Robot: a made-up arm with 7 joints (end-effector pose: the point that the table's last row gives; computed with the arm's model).
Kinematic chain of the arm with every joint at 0, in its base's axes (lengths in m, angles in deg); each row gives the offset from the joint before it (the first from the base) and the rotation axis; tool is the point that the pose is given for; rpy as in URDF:
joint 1: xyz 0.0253 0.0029 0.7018 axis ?
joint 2: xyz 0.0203 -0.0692 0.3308 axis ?
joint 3: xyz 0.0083 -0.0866 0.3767 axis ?
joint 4: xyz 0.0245 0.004 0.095 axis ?
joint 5: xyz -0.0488 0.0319 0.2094 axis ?
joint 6: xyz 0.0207 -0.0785 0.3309 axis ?
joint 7: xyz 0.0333 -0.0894 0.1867 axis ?
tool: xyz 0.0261 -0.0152 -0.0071 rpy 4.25 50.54 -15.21
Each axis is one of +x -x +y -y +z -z.
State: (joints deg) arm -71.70 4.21 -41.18 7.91 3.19 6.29 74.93
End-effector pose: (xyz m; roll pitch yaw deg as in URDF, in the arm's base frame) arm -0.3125 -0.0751 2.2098 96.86 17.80 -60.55
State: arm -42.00 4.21 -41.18 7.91 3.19 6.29 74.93
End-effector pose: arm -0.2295 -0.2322 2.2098 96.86 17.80 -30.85
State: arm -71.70 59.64 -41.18 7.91 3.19 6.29 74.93
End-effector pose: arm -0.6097 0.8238 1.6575 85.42 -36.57 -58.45
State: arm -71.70 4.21 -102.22 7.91 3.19 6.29 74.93
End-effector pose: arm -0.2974 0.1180 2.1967 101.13 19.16 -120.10
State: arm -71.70 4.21 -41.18 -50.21 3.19 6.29 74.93
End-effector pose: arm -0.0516 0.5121 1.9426 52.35 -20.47 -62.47
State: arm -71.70 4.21 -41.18 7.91 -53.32 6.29 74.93
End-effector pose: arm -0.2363 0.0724 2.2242 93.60 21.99 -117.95
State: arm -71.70 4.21 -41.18 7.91 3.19 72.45 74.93
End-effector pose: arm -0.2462 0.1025 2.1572 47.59 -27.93 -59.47
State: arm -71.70 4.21 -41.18 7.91 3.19 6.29 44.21
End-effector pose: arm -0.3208 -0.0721 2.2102 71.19 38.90 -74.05
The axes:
joint 1: +z
joint 2: -y
joint 3: +z
joint 4: +y
joint 5: +z
joint 6: -y
joint 7: +x

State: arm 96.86 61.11 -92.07 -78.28 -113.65 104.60 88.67
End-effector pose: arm -0.3230 -0.2859 1.4932 91.00 -6.75 -113.19
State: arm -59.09 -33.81 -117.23 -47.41 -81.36 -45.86 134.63
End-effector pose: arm 0.6545 -0.2419 1.6137 179.40 -58.93 152.80
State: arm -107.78 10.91 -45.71 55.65 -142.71 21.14 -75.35
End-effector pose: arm -0.4848 -0.1861 2.1383 -39.59 -58.97 9.04
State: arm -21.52 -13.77 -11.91 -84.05 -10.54 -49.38 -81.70
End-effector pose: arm -0.4280 -0.0422 1.8193 -47.47 -9.82 -92.47
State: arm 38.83 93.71 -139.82 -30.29 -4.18 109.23 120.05
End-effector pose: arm -0.7439 -0.3467 1.2564 116.56 -67.83 -104.47
